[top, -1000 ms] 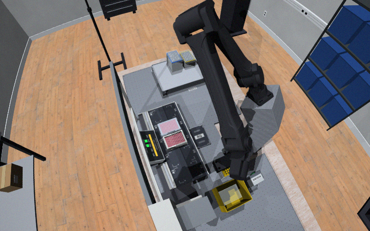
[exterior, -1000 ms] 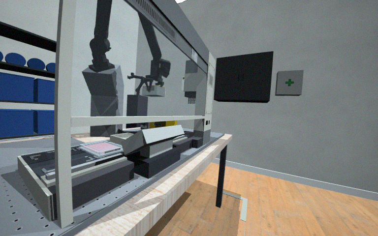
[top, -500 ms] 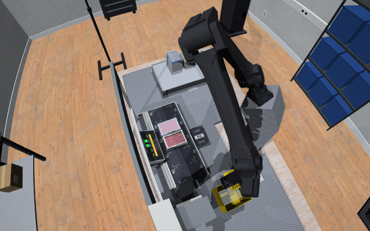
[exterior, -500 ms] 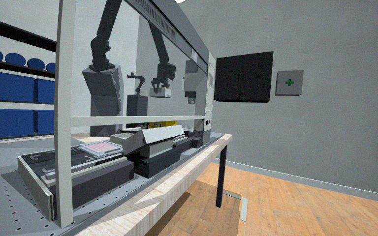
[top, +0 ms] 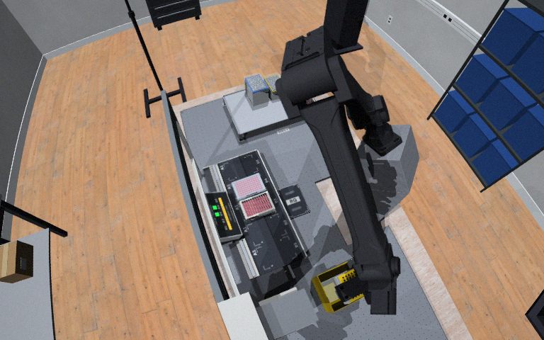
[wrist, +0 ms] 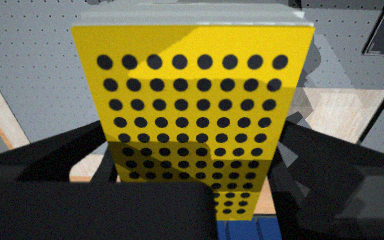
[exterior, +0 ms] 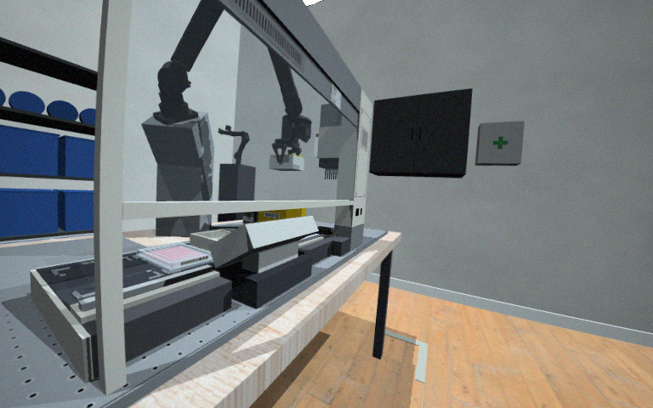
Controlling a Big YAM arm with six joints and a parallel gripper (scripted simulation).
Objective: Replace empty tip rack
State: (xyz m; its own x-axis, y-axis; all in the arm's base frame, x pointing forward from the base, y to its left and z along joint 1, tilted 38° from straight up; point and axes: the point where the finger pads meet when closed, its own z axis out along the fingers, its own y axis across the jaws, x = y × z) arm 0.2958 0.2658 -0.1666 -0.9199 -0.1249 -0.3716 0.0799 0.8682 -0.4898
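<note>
My gripper is now 270 mm above the yellow waste bin. Also, from my hand: spare nest: 40 mm behind, 420 mm to the right, 310 mm below; resume box: 170 mm behind, 20 mm to the right, 250 mm below; yellow tip rack: 10 mm ahead, 10 mm above.
</note>
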